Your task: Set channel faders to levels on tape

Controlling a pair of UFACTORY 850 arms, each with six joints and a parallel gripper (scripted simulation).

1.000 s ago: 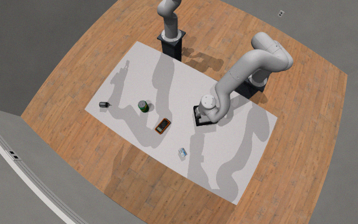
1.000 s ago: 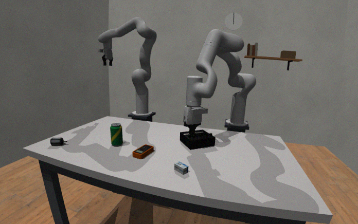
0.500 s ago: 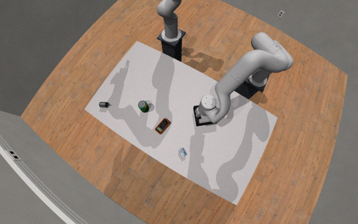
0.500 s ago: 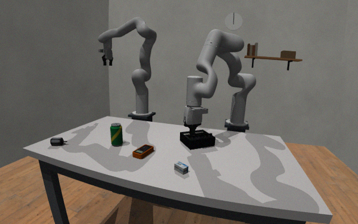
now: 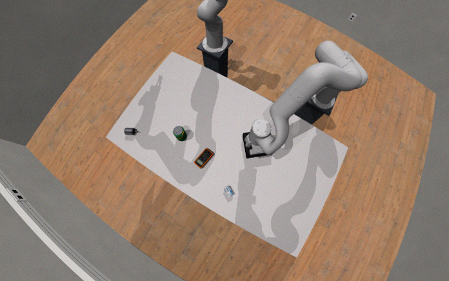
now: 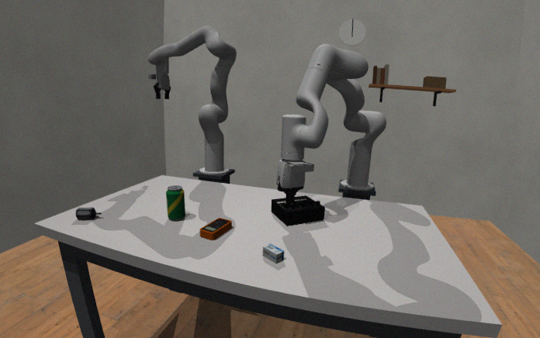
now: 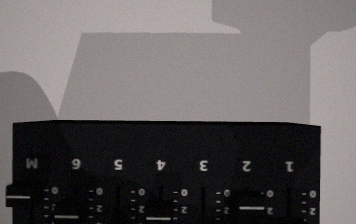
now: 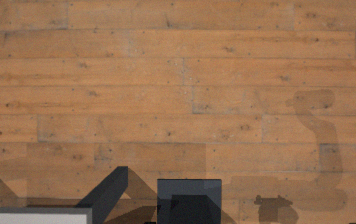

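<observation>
Now: left hand 2 cm short of the fader 2, 1 cm to the right of it and 1 cm above it. Round my left hand: fader 1 (2 cm ahead, 1 cm to the right, 1 cm below); then fader 4 (2 cm behind, 4 cm to the left, 1 cm below); then fader 3 (2 cm behind, 1 cm to the left, 1 cm below).
</observation>
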